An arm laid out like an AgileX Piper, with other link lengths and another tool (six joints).
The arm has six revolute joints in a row. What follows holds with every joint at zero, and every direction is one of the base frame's. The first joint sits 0.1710 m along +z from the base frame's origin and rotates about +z. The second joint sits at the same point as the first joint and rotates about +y. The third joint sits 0.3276 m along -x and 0.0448 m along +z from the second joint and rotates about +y. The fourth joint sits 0.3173 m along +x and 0.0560 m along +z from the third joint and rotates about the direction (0.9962, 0, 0.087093). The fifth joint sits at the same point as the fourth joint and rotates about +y. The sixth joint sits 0.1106 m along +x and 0.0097 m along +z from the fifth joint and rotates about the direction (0.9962, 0, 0.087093). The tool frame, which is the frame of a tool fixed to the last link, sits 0.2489 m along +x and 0.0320 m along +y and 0.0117 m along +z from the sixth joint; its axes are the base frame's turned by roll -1.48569, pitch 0.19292 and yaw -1.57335 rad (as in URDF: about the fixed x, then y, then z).
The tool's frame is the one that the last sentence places.
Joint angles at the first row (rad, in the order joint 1, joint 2, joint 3, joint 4, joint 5, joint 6):
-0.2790, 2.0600, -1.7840, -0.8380, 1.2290, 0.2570
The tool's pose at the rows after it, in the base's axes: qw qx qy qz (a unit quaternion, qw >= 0); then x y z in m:
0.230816 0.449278 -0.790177 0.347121 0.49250 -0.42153 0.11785
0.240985 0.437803 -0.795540 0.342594 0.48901 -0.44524 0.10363
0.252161 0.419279 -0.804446 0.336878 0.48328 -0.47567 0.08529
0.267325 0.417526 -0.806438 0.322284 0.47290 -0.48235 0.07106
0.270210 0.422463 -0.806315 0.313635 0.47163 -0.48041 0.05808
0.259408 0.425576 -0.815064 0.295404 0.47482 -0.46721 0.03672
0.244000 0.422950 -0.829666 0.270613 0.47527 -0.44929 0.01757
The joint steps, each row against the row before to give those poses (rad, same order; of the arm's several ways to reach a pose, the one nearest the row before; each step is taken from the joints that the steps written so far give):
-0.0540, 0.0910, -0.0740, -0.0290, 0.0010, 0.0000
-0.0360, 0.0610, -0.0560, -0.0060, 0.0000, -0.0040
-0.0460, 0.0830, -0.0850, -0.0040, 0.0060, -0.0030
-0.0140, 0.0400, -0.0310, 0.0030, 0.0240, -0.0160
-0.0010, 0.0180, 0.0000, 0.0070, -0.0020, -0.0040
0.0030, 0.0180, 0.0000, 0.0440, -0.0040, 0.0010
0.0000, 0.0090, 0.0000, 0.0640, 0.0060, 0.0000

